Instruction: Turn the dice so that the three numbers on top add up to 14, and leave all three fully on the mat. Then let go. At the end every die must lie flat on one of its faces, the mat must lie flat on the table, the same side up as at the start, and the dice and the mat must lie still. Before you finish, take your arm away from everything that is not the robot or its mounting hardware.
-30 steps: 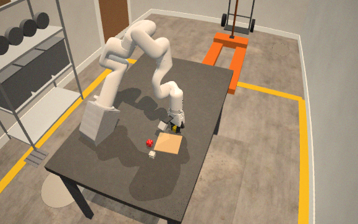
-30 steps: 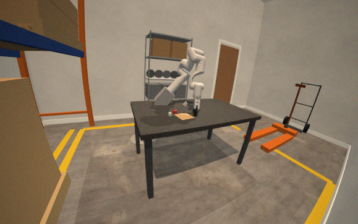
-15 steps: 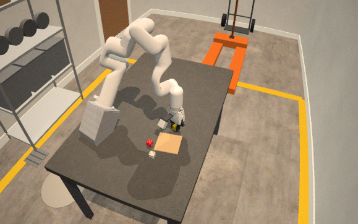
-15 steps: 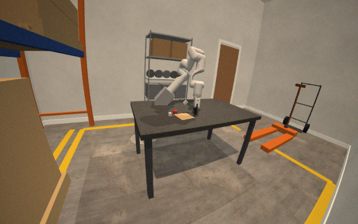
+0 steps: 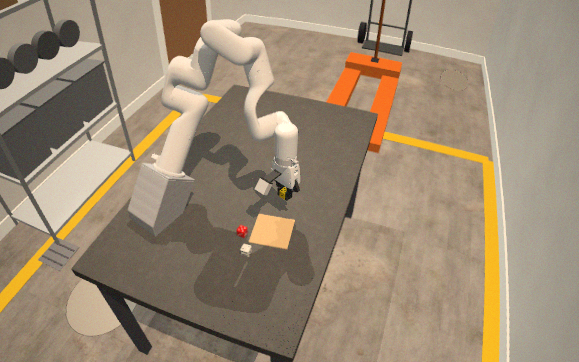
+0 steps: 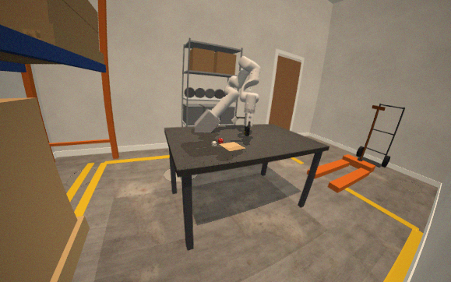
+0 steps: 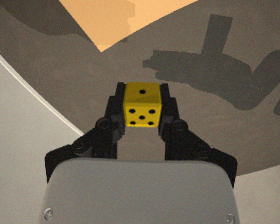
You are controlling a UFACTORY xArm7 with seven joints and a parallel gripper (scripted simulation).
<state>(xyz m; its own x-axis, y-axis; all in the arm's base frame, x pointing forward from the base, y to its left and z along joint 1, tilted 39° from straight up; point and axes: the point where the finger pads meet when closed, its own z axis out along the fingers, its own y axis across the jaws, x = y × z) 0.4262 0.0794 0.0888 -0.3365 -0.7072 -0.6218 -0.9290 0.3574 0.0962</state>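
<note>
The mat lies 11 cm to the right of my hand and 10 cm below it. From my hand the other things lie so: red die: 16 cm to the right, 10 cm behind, 9 cm below; then yellow die: 1 cm below; then white die: 23 cm to the right, 9 cm below, 5 cm behind.
</note>
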